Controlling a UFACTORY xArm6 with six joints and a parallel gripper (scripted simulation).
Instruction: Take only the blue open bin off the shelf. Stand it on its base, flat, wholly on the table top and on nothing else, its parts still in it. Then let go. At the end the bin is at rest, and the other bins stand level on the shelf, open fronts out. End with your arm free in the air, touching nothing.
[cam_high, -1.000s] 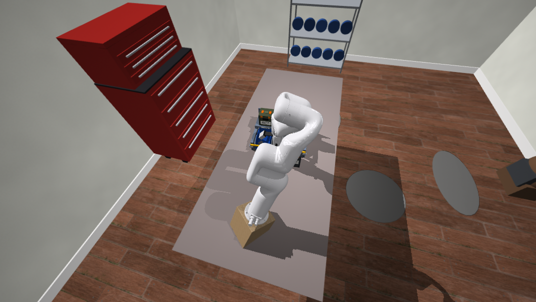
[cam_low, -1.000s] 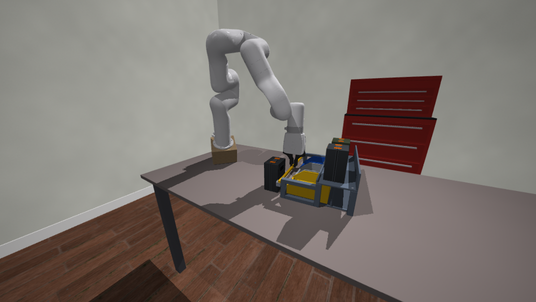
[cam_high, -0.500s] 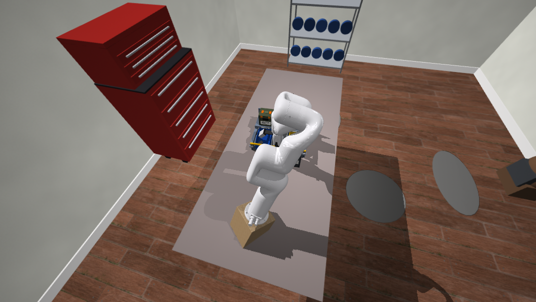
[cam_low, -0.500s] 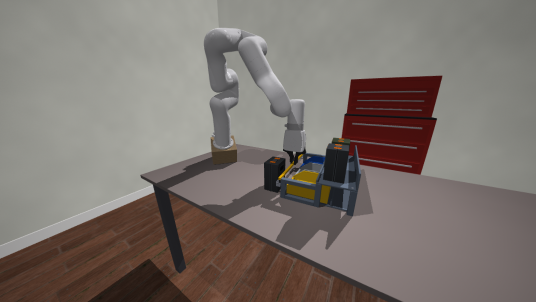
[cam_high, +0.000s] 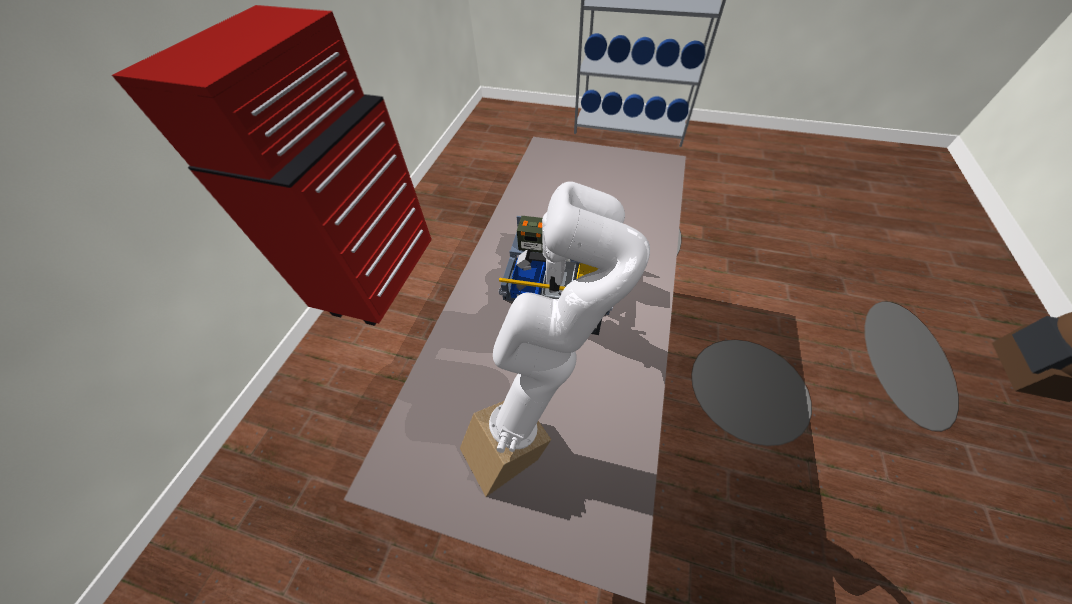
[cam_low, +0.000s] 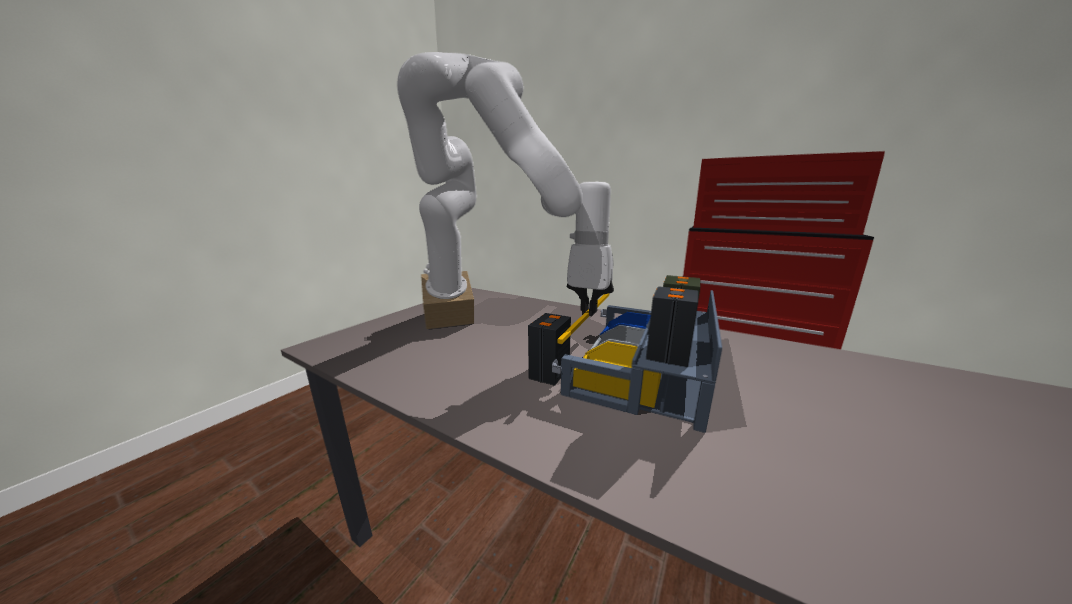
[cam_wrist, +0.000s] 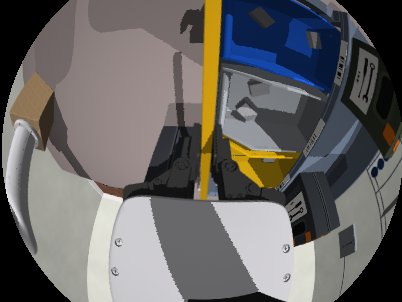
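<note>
Now: hand 100 mm short of the grey bin and 90 mm above it. Round my hand: yellow rod (20 mm below); blue open bin (100 mm ahead, 110 mm to the left, 90 mm below); yellow bin (110 mm ahead, 110 mm to the right, 90 mm below).
</note>
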